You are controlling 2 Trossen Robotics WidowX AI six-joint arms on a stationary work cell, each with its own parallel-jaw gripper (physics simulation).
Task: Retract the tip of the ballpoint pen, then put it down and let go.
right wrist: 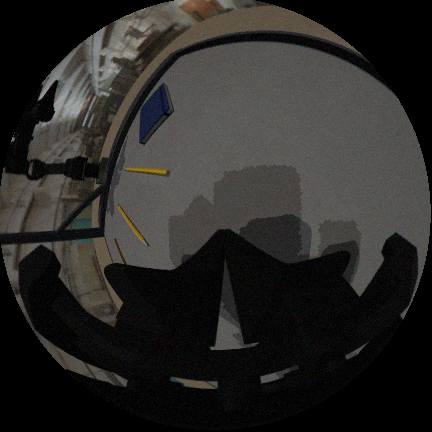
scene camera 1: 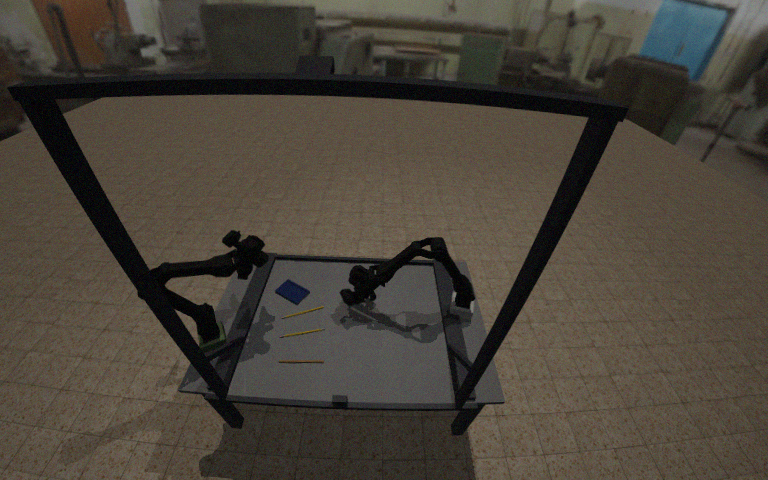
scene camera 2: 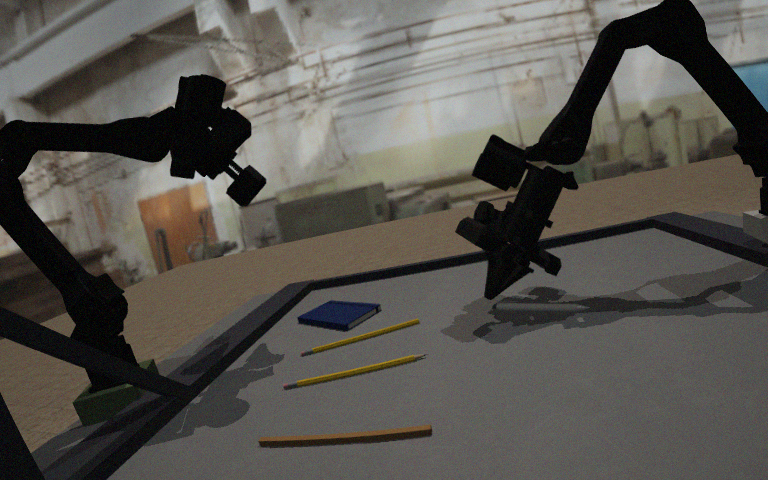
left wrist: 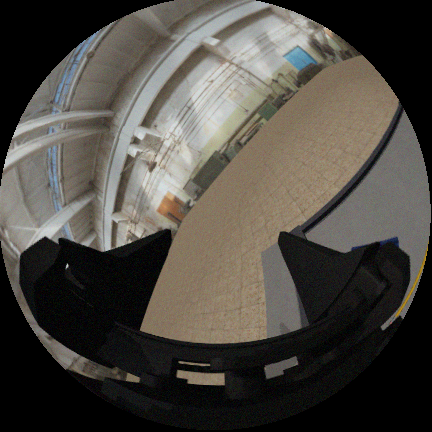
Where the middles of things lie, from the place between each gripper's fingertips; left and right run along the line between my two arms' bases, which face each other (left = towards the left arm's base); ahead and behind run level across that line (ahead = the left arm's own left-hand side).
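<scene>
My left hand is 14 cm to the left of the blue notebook (scene camera 2: 340,315) and 4 cm past it, and 32 cm above it. There is also the green object (scene camera 2: 100,406), which from my left hand is 26 cm behind and 18 cm to the left, and 30 cm below.
As for my right gripper, I find it 250 mm to the right of the blue notebook and 130 mm short of it, and 10 mm above it. The green object is 570 mm to the left of my right hand and 90 mm behind it.
</scene>
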